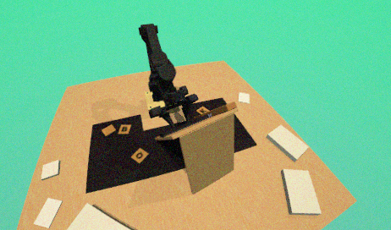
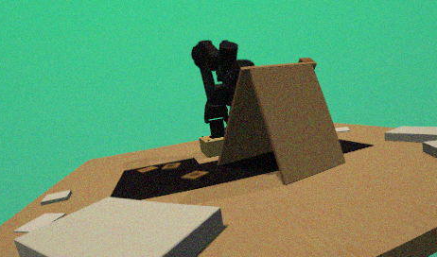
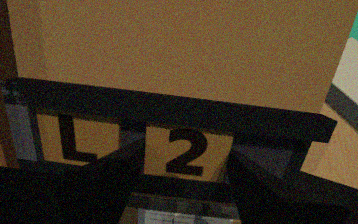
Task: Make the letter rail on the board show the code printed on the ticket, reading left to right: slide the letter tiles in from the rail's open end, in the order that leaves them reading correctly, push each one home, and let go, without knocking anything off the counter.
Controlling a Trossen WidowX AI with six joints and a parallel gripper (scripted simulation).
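Right now the white ticket is 7 cm below my gripper tip, 5 cm behind it and 2 cm to the right of it. From my gripper tip the other things lie so: black mat (16 cm below, 15 cm behind, 4 cm to the right).
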